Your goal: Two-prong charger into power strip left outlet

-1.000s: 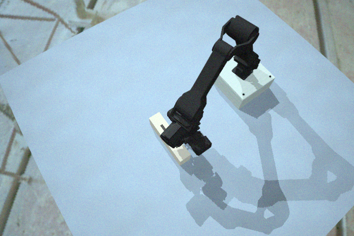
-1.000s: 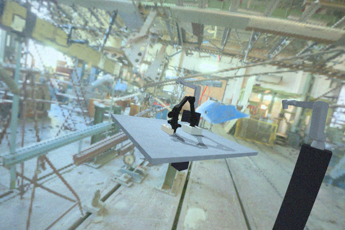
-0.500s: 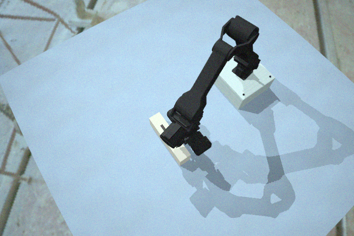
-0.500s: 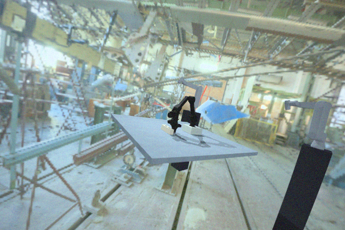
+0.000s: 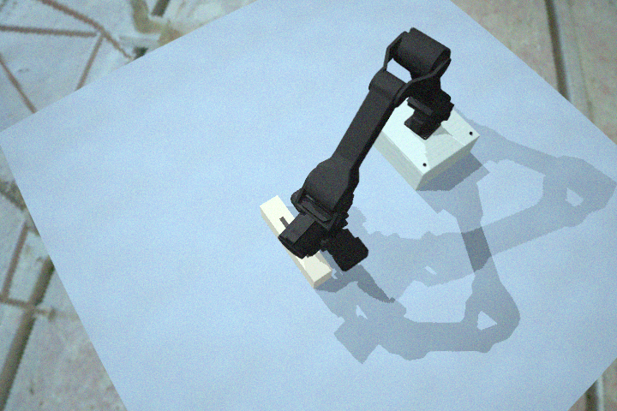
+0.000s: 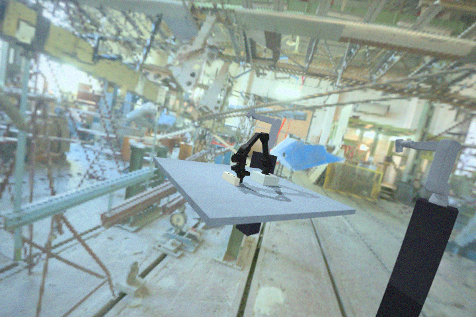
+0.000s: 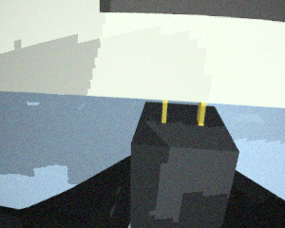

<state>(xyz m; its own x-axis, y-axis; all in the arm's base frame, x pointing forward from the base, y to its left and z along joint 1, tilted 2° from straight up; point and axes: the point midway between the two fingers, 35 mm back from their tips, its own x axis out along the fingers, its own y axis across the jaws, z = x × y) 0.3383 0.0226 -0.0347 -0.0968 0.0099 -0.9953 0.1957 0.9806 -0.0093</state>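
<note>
The dark grey charger is 20 mm ahead of my gripper tip and 10 mm above it.
</note>
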